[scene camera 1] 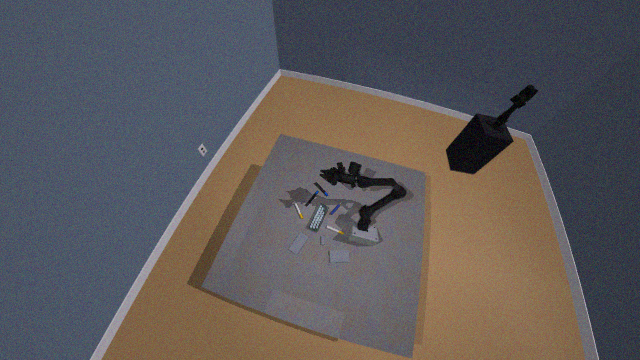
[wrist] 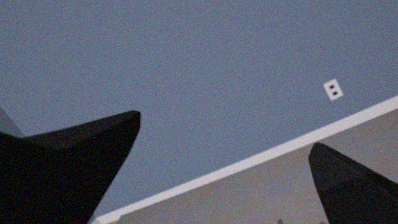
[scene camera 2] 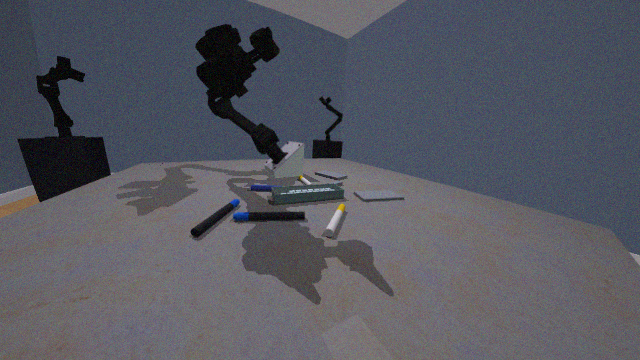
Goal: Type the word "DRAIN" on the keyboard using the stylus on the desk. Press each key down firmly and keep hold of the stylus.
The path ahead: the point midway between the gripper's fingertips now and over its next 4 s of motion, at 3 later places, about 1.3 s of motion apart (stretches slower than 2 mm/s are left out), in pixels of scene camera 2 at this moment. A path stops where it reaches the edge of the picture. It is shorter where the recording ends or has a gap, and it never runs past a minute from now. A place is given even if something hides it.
My gripper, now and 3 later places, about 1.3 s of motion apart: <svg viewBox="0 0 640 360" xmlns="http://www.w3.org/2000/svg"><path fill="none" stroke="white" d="M251 39L329 181L288 184L315 179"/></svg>
